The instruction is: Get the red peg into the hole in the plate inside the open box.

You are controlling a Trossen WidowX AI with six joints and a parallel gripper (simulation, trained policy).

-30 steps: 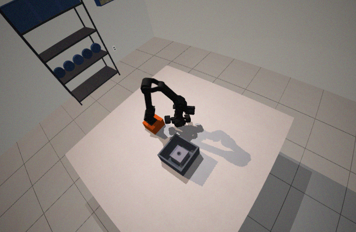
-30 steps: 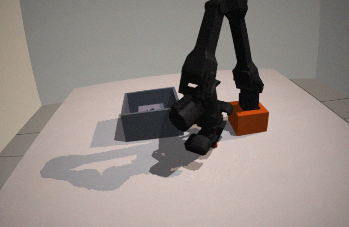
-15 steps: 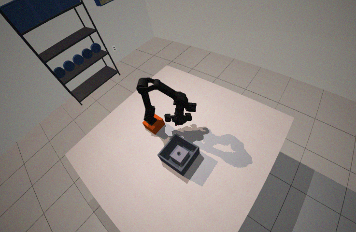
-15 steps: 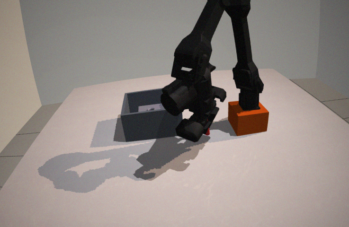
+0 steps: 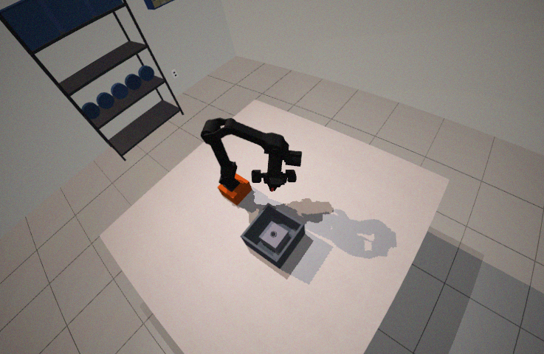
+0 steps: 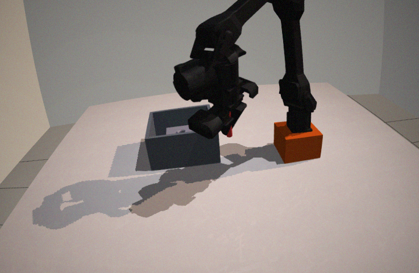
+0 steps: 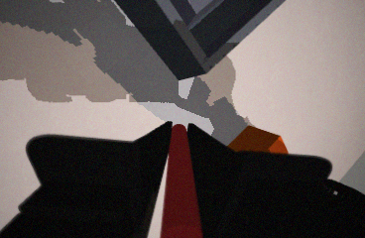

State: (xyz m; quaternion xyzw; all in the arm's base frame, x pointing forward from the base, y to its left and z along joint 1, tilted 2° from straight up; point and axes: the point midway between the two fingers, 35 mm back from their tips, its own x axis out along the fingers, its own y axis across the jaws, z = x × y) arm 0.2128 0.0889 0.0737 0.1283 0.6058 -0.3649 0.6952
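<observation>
Right now my gripper tip is 14 cm to the left of the grey plate, 12 cm short of it and 7 cm above it. The rest, counted from my gripper tip: dark grey box: 14 cm to the right, 12 cm ahead, 9 cm below; red peg: 3 cm above, 1 cm to the left.
</observation>
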